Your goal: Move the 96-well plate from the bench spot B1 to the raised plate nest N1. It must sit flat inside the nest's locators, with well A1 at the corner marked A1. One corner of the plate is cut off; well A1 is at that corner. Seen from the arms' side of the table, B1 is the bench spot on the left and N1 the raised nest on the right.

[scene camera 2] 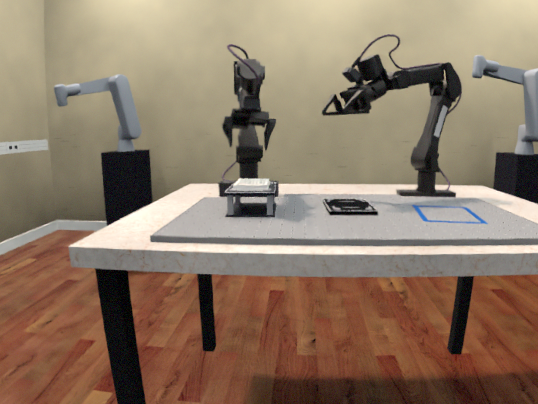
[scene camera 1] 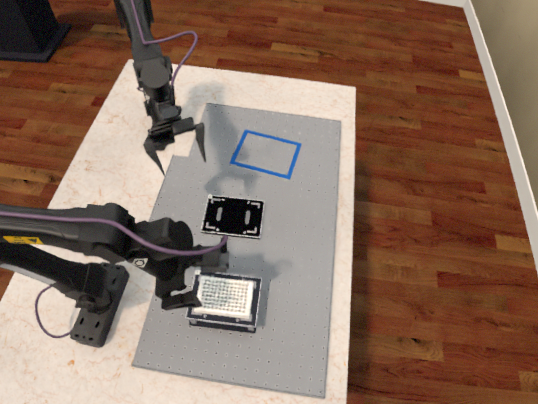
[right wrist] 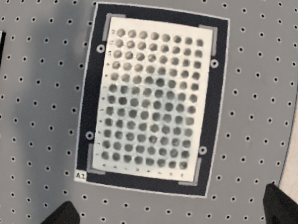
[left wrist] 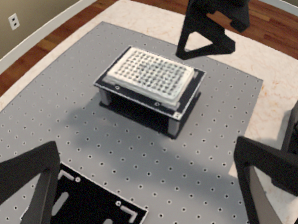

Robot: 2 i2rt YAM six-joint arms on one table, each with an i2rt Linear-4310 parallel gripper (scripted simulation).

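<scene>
White 96-well plate (scene camera 1: 211,305) (right wrist: 139,155) (left wrist: 125,73). Black nest (scene camera 1: 255,297). My left gripper (scene camera 2: 332,113) (left wrist: 146,150). My right gripper (scene camera 2: 248,148) (left wrist: 184,34).
</scene>
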